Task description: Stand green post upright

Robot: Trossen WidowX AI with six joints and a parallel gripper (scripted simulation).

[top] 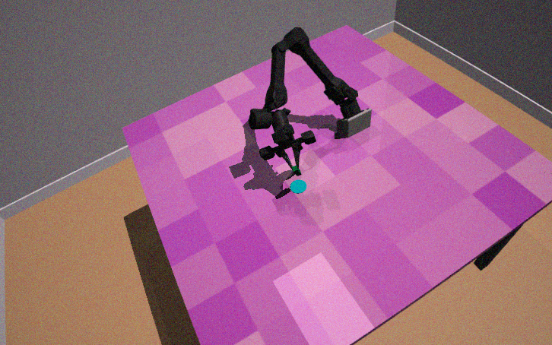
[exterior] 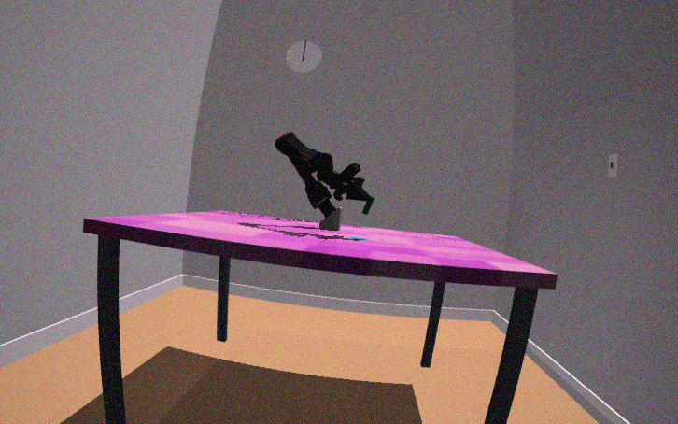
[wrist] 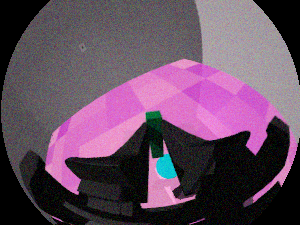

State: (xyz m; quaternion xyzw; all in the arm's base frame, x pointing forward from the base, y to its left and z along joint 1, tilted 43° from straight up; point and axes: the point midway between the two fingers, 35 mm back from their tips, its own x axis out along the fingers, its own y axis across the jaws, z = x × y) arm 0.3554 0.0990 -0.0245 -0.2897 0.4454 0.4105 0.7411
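Right now the cyan circle is 14 cm below my gripper tip, 3 cm to the right of it and 1 cm behind it. Round my gripper tip: green post: 2 cm below, 1 cm behind.
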